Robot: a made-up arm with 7 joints. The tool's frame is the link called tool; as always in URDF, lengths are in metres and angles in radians. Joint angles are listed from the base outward. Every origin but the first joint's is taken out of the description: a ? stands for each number. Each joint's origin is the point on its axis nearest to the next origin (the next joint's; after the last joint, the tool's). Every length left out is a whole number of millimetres.
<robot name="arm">
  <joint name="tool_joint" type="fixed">
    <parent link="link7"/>
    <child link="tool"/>
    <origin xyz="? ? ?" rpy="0 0 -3.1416"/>
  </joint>
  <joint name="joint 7" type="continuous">
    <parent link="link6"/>
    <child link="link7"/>
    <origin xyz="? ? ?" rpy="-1.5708 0 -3.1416"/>
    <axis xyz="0 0 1"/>
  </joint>
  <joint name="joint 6" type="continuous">
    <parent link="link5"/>
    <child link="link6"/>
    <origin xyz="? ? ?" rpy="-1.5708 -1.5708 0"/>
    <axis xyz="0 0 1"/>
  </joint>
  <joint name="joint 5" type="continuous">
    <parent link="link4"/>
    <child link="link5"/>
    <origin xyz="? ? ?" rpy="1.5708 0 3.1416"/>
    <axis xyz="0 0 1"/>
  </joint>
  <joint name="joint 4" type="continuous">
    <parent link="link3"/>
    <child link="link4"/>
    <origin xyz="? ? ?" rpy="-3.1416 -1.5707 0"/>
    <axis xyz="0 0 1"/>
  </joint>
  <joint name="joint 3" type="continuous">
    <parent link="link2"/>
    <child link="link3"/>
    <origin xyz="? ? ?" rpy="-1.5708 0 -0.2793"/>
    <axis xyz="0 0 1"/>
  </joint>
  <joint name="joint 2" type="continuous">
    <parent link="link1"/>
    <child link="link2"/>
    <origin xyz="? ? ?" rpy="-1.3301 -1.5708 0"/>
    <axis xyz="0 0 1"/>
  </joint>
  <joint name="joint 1" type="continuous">
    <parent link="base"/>
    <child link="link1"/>
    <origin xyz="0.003 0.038 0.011" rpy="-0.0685 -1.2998 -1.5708"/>
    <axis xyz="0 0 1"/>
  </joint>
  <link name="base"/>
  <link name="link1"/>
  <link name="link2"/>
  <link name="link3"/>
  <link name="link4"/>
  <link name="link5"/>
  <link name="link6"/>
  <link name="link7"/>
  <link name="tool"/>
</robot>
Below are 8 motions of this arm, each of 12 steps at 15 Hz.
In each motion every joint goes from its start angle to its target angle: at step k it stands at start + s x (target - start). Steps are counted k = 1, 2, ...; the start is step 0. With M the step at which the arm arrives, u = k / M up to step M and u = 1 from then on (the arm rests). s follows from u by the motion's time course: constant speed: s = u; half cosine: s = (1 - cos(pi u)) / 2; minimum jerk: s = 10 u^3 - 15 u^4 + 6 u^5.
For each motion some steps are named. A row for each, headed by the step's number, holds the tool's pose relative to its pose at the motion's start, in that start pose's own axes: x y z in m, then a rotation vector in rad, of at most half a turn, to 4 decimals.
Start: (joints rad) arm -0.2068 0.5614 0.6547 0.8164 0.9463 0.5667 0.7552
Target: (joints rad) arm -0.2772 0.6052 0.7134 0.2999 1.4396 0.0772 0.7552
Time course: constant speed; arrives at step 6
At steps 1, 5, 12:
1: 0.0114 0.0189 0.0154 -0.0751 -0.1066 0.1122
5: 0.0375 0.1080 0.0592 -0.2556 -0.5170 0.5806
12: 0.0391 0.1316 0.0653 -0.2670 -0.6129 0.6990

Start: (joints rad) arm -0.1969 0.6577 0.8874 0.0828 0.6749 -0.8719 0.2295
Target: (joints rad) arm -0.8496 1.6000 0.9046 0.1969 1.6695 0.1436 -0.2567
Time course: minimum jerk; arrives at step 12
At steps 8, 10, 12:
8: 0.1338 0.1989 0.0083 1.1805 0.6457 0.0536
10: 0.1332 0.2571 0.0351 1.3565 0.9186 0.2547
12: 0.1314 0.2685 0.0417 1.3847 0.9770 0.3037

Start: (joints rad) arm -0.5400 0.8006 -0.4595 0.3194 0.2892 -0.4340 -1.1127
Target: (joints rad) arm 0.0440 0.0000 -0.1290 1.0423 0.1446 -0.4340 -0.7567
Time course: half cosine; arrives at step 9
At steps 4, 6, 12:
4: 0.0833 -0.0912 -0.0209 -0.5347 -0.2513 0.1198
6: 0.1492 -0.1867 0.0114 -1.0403 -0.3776 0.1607
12: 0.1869 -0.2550 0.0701 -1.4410 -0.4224 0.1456

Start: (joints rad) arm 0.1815 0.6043 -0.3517 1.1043 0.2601 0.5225 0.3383
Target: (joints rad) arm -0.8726 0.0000 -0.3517 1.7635 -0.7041 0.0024 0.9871
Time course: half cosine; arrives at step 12
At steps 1, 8, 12:
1: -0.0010 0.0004 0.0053 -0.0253 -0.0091 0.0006
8: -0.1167 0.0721 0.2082 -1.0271 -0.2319 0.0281
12: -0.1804 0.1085 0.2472 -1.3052 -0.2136 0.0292

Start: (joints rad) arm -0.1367 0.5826 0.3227 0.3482 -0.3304 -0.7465 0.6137
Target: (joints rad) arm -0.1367 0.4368 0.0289 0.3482 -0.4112 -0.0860 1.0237
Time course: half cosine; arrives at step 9
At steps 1, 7, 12:
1: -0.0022 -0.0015 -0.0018 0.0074 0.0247 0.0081
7: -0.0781 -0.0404 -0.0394 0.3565 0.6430 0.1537
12: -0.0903 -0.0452 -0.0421 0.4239 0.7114 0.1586

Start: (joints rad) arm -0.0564 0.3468 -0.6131 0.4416 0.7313 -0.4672 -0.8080
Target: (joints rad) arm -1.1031 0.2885 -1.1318 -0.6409 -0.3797 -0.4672 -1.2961
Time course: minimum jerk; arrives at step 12
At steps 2, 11, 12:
2: -0.0038 0.0159 0.0091 0.0451 -0.0352 0.0257
11: -0.1311 0.0434 0.3143 1.4629 -0.9559 -0.5732
12: -0.1316 0.0420 0.3150 1.4691 -0.9582 -0.5833

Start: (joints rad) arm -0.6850 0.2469 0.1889 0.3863 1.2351 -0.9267 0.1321
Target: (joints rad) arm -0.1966 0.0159 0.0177 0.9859 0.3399 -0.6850 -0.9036
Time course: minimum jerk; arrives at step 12
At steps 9, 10, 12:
9: -0.1387 -0.1678 0.1098 -1.4224 0.3234 -0.7777
10: -0.1512 -0.1752 0.1243 -1.5430 0.3262 -0.8149
12: -0.1577 -0.1786 0.1322 -1.6066 0.3263 -0.8319

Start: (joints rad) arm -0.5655 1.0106 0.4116 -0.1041 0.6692 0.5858 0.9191
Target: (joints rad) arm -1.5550 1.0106 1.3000 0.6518 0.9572 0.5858 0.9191
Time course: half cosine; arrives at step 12
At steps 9, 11, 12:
9: 0.0827 0.0100 -0.1419 0.1692 1.1904 0.3356
11: 0.0722 -0.0009 -0.1478 0.1198 1.3818 0.2814
12: 0.0707 -0.0026 -0.1480 0.1113 1.4062 0.2723

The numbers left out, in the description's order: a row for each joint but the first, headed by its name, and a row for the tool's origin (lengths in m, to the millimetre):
tool: 0 0 0
joint 7: 0.044 0 0
joint 6: 0 0 0
joint 5: -0.014 0.18 0
joint 4: 0.003 -0.012 0
joint 3: -0.037 -0.147 0
joint 2: -0.014 -0.003 0

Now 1 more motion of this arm.
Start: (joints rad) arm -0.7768 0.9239 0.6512 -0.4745 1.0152 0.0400 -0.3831
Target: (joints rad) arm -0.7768 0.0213 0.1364 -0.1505 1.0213 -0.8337 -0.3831
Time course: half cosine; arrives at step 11
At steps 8, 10, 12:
8: -0.0480 -0.1226 0.1488 -0.6765 -0.8094 -0.2968
10: -0.0615 -0.1197 0.1848 -0.8251 -0.9693 -0.2483
12: -0.0632 -0.1186 0.1895 -0.8448 -0.9903 -0.2392

